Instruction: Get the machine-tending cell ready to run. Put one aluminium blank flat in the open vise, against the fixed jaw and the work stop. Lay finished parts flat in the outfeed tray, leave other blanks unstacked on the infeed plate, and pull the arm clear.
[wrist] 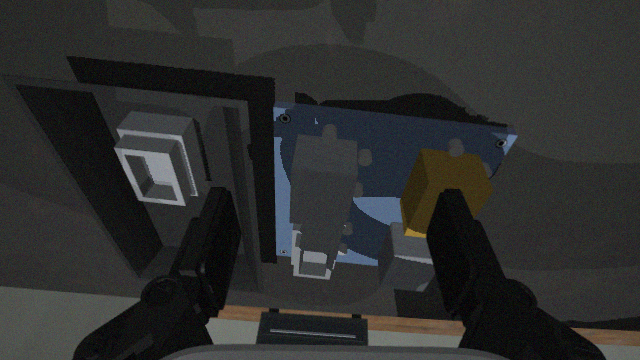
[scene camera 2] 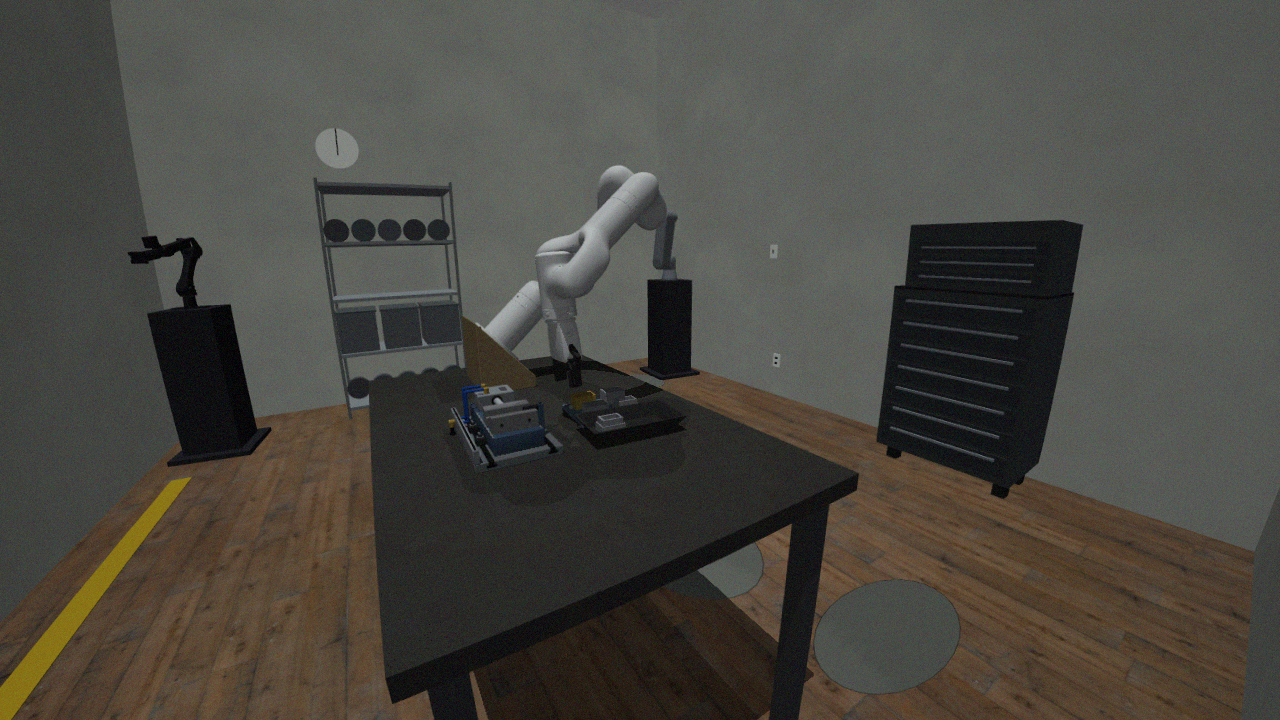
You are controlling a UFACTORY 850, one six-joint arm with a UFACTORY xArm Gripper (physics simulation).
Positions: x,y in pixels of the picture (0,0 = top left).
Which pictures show the gripper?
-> The wrist view and scene camera 2: all of them.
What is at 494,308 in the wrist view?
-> The gripper.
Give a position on a dark outfeed tray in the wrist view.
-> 77,122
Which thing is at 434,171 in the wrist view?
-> A yellow block.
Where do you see a dark outfeed tray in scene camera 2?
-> At 648,417
